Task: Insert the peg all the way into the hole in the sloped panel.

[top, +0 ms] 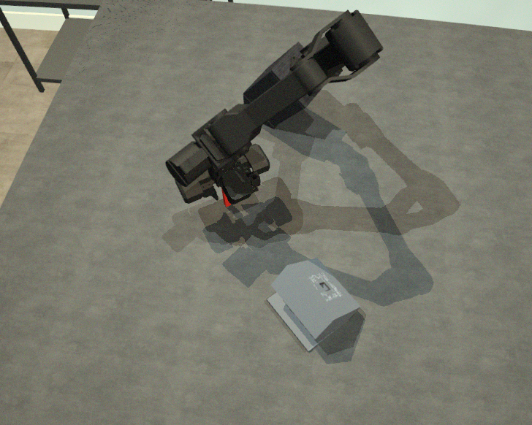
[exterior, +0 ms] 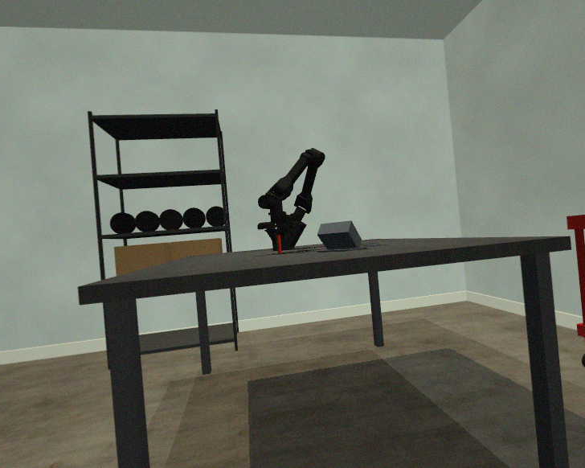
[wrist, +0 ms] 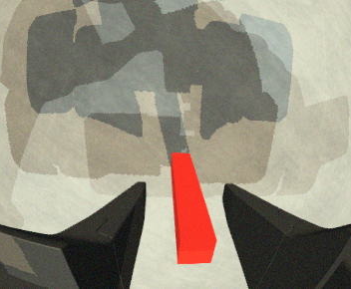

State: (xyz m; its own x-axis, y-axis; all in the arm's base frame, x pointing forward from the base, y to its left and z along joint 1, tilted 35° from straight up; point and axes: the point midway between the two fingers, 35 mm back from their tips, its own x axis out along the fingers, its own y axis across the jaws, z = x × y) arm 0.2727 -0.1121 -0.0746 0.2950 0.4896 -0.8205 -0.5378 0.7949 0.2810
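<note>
Now: the red peg 3 cm below my hand.
</note>
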